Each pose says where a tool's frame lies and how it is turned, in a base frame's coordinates. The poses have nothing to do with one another.
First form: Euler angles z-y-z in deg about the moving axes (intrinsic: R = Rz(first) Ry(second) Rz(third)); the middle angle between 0 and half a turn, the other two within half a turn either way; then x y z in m.
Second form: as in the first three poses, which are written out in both.
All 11 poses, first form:
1: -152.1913 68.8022 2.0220 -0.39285 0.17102 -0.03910
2: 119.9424 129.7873 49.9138 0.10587 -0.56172 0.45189
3: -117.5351 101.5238 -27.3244 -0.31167 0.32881 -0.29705
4: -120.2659 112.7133 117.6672 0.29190 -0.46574 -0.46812
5: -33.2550 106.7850 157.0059 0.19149 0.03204 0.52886
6: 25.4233 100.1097 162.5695 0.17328 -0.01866 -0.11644
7: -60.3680 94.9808 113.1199 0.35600 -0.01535 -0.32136
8: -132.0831 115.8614 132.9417 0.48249 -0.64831 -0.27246
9: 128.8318 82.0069 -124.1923 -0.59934 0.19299 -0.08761
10: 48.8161 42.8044 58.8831 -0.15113 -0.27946 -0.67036
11: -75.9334 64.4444 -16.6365 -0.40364 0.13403 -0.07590
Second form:
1: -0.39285 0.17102 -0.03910 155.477 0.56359 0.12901 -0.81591
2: 0.10587 -0.56172 0.45189 175.701 -0.51994 0.74215 0.42294
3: -0.31167 0.32881 -0.29705 157.984 0.55896 0.55691 -0.61434
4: 0.29190 -0.46574 -0.46812 112.733 0.87480 -0.48424 -0.01509
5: 0.19149 0.03204 0.52886 147.348 0.83312 -0.07480 0.54802
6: 0.17328 -0.01866 -0.11644 174.871 -0.71439 -0.28035 -0.64113
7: 0.35600 -0.01535 -0.32136 105.489 0.92466 0.05260 0.37715
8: 0.48249 -0.64831 -0.27246 115.863 0.73712 -0.67574 0.00469
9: -0.59934 0.19299 -0.08761 82.115 -0.80286 -0.59435 0.04651
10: -0.15113 -0.27946 -0.67036 113.372 0.03831 0.43499 0.89962
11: -0.40364 0.13403 -0.07590 108.445 0.32511 0.57118 -0.75369
